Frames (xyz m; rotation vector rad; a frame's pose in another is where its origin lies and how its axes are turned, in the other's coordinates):
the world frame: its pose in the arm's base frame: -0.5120 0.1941 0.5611 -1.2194 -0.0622 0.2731
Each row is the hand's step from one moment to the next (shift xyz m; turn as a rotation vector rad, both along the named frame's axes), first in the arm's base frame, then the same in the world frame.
Working: the arm's base frame: its pose in the world frame: 0.5031 0.3729 -0.4717 1.2194 0.0622 -0.2731

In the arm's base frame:
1: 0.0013 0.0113 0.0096 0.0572 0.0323 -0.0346
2: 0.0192 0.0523 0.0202 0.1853 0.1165 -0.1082
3: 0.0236 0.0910 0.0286 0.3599 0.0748 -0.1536
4: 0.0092 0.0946 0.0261 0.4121 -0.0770 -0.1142
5: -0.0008 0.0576 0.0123 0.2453 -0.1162 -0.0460
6: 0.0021 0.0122 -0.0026 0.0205 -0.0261 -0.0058
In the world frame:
1: 0.0030 -0.0056 0.0135 0.0664 0.0325 0.0066
2: 0.0291 -0.0057 0.0513 0.2176 0.1055 0.0336
3: 0.0418 -0.0020 0.0889 0.3807 0.1043 -0.0541
4: 0.0291 0.0039 0.0941 0.3907 0.0105 -0.1899
5: 0.0119 0.0069 0.0573 0.2135 -0.0365 -0.1700
6: 0.0052 0.0059 0.0099 0.0141 -0.0064 -0.0299

